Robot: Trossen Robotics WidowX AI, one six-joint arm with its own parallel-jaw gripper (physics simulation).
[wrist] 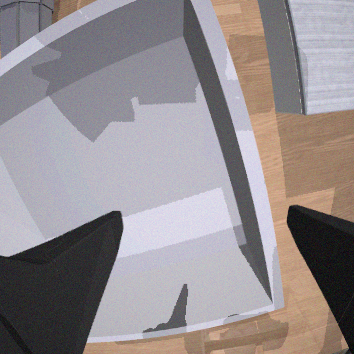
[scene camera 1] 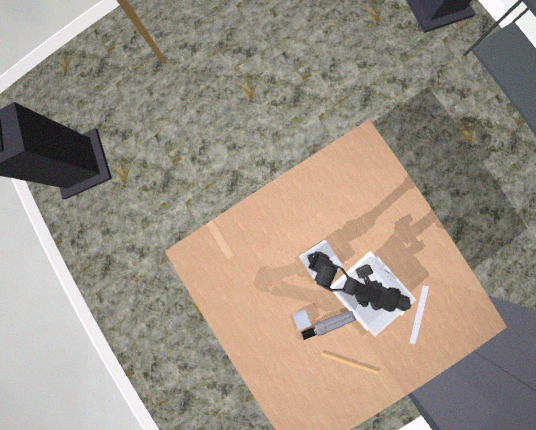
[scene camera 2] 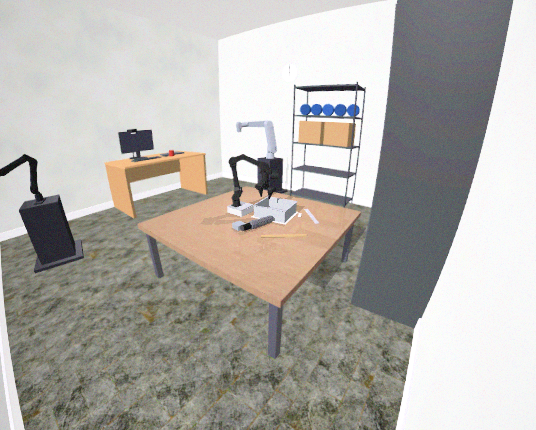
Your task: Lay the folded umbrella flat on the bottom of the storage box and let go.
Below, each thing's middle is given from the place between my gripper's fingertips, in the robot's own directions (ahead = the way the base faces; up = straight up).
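Labels:
There's the white storage box (scene camera 1: 375, 320), and it's 8 cm below my hand, 9 cm ahead of it and 3 cm to the left of it.

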